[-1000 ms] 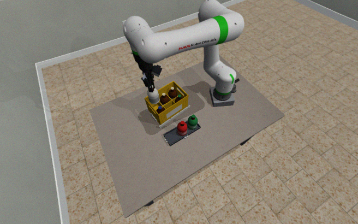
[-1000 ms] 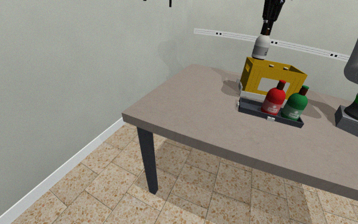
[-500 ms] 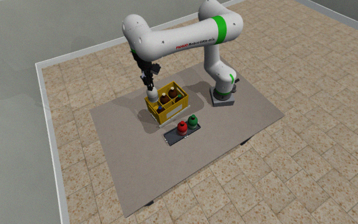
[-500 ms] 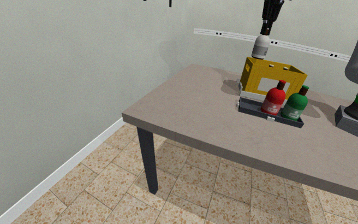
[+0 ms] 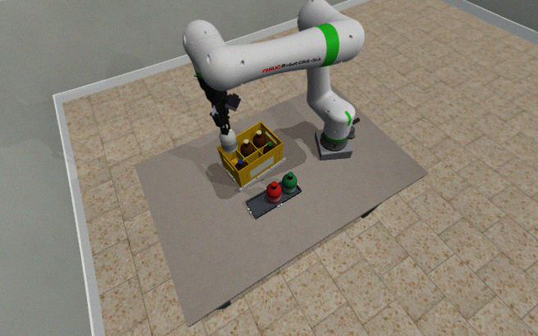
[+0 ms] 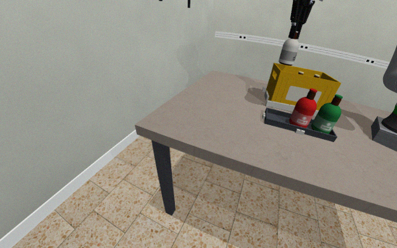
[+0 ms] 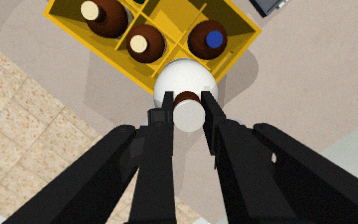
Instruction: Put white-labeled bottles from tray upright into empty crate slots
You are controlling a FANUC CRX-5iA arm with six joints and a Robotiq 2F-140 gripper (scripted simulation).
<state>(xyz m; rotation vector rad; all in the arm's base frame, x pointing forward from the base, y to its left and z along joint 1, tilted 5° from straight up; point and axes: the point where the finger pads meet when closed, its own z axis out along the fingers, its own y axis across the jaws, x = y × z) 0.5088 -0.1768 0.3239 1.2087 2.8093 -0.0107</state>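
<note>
My hand is 80 mm above the white bottle. The rest, counted from my hand: yellow crate 90 mm behind, 30 mm to the left, 260 mm below; then brown bottle 90 mm behind, 10 mm to the right, 260 mm below; then red bottle 80 mm behind, 270 mm to the left, 260 mm below.
</note>
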